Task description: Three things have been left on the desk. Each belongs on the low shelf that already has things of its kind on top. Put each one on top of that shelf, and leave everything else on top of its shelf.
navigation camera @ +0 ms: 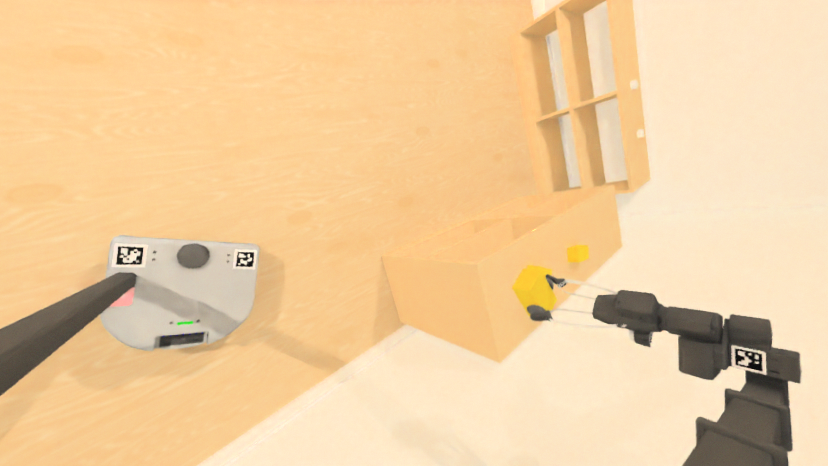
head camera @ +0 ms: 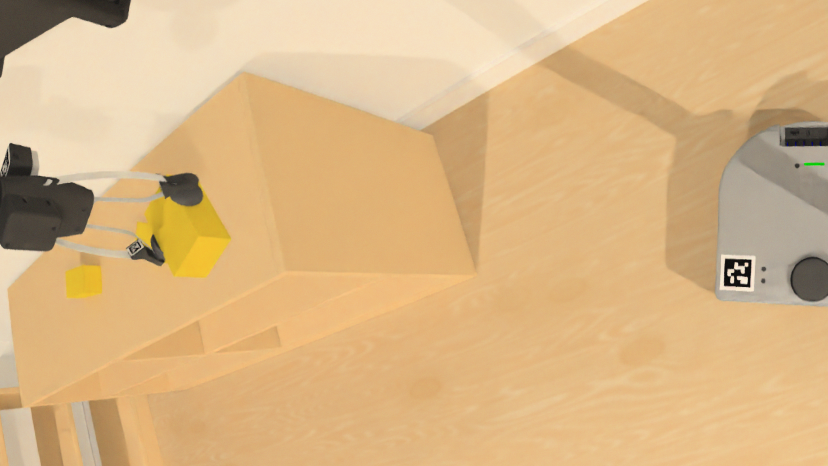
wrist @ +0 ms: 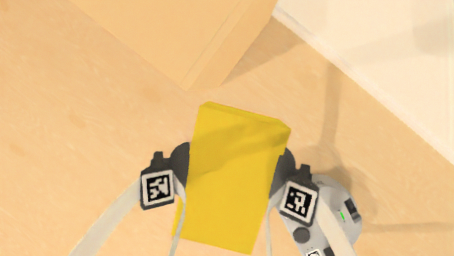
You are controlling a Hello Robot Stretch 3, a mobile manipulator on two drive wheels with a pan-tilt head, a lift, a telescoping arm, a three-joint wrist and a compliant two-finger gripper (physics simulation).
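Places are measured from the robot's base along level axes (x back, y left, z down), in millimetres.
Pixels of known places: gripper, fingertip midpoint: (navigation camera: 533,295) (head camera: 188,221) (wrist: 231,162); robot's base at its link origin: (navigation camera: 193,254) (head camera: 809,277).
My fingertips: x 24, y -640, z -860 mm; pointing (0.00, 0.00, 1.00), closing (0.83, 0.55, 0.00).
Observation:
Ahead of a thing's pixels: the offset from my fingertips to its top centre.
My gripper (head camera: 168,219) (navigation camera: 547,296) (wrist: 231,162) is shut on a large yellow block @(dx -5, dy +5, dz -30 mm) (head camera: 199,243) (navigation camera: 531,286) (wrist: 232,185), with a fingertip against each side. The block is over the near end of the top of a low wooden shelf (head camera: 225,133) (navigation camera: 440,301) (wrist: 175,35); I cannot tell whether it touches that top. A small yellow block @(dx -130, dy -748, dz +205 mm) (head camera: 84,281) (navigation camera: 577,253) stands farther along the same top. Part of another yellow block @(dx -27, dy -426, dz +205 mm) (head camera: 143,231) shows between the fingers in the head view, mostly hidden by the gripper and the held block. The desk does not show.
A second wooden shelf (head camera: 136,428) (navigation camera: 569,109) stands beyond the far end of the first; two small white things @(dx -1207, dy -1427, dz +226 mm) (navigation camera: 633,84) are on its top in the navigation view. A pale wall (head camera: 347,34) (navigation camera: 724,144) runs behind the shelves. My grey base (head camera: 753,219) (navigation camera: 231,295) is on the wooden floor.

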